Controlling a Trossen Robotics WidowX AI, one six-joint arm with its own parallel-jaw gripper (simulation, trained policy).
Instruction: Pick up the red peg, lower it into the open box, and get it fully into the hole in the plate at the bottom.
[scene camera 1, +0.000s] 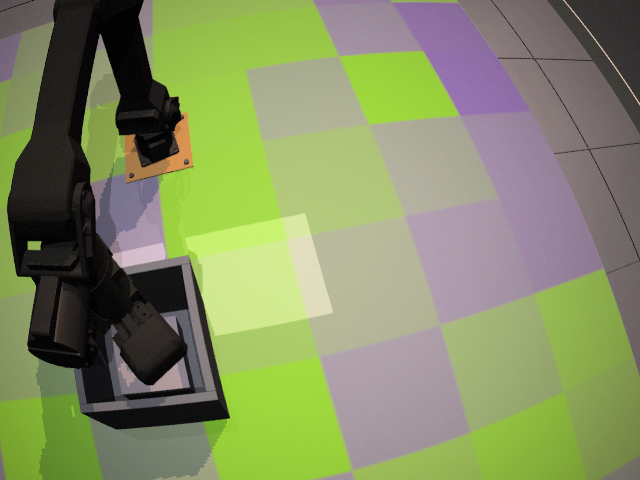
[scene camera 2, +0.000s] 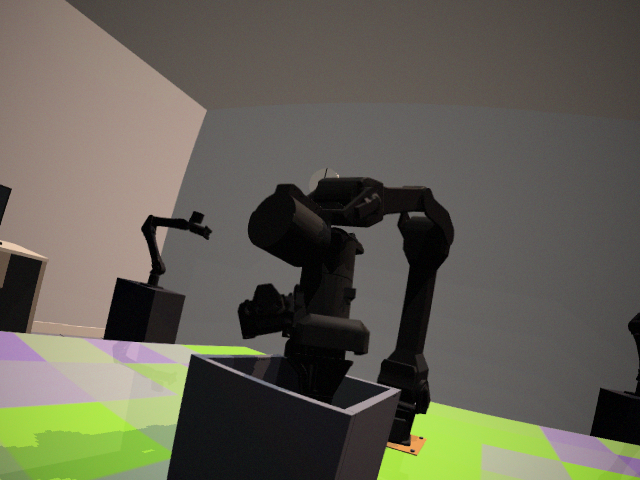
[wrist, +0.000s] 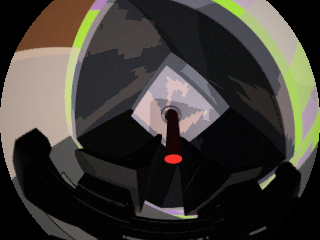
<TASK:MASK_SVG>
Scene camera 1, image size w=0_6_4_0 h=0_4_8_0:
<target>gripper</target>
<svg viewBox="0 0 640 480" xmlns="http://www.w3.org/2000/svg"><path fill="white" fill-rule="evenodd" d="M96 233L96 237L104 245L108 254L108 264L104 277L90 291L92 305L89 319L86 365L84 368L89 368L93 365L99 351L98 344L95 342L97 329L105 335L111 328L111 325L113 325L118 332L112 337L112 340L120 348L120 356L124 362L127 363L129 369L133 371L133 374L142 383L148 386L154 385L187 354L188 345L149 301L146 305L138 301L139 296L142 295L134 286L134 282L124 269L116 263L112 257L113 253L108 249L98 233Z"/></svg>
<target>dark box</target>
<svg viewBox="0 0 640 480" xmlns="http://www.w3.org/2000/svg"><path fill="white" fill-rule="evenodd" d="M189 255L121 268L124 269L142 295L139 296L138 301L143 302L144 305L149 301L162 317L176 315L182 328L184 341L188 345L187 355L196 393L129 400L121 394L111 328L105 335L97 329L95 342L98 344L99 351L93 365L89 368L74 368L77 395L82 414L117 430L208 422L230 418L213 351L211 334L208 329L204 301L191 266Z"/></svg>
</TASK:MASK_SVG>
